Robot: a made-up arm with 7 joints.
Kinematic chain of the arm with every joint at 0, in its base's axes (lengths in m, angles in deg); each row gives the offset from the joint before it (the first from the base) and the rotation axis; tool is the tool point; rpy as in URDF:
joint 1: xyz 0 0 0.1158 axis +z
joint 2: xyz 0 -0.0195 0.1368 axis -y
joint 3: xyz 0 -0.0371 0.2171 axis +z
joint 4: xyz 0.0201 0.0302 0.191 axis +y
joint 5: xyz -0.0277 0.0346 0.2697 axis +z
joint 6: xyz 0 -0.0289 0.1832 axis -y
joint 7: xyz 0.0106 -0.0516 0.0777 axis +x
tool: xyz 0 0 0 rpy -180 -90 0
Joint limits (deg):
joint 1: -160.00..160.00
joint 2: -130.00..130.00
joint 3: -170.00..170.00
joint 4: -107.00..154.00
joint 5: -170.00..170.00
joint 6: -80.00..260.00
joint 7: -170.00..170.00
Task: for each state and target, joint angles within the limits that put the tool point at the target. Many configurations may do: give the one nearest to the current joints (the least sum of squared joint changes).
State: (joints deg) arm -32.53 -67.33 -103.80 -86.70 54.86 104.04 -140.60
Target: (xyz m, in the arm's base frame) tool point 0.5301 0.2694 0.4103
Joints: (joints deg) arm -11.29 -66.63 -101.51 -78.88 56.40 98.48 -140.60
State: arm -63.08 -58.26 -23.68 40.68 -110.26 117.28 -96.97
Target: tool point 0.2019 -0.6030 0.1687
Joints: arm -68.19 -50.44 -18.41 93.82 -124.02 126.01 -96.97
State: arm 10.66 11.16 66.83 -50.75 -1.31 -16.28 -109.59
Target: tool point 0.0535 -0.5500 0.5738
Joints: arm 19.49 -0.11 72.19 -98.53 -8.78 -15.51 -109.59
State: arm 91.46 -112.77 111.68 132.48 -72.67 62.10 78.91
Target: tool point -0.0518 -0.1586 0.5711
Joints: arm 112.32 -64.64 137.25 151.45 -80.96 57.64 78.91
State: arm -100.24 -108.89 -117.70 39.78 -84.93 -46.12 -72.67
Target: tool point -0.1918 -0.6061 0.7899
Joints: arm -81.56 -74.57 -145.73 65.16 -75.37 -54.28 -72.67
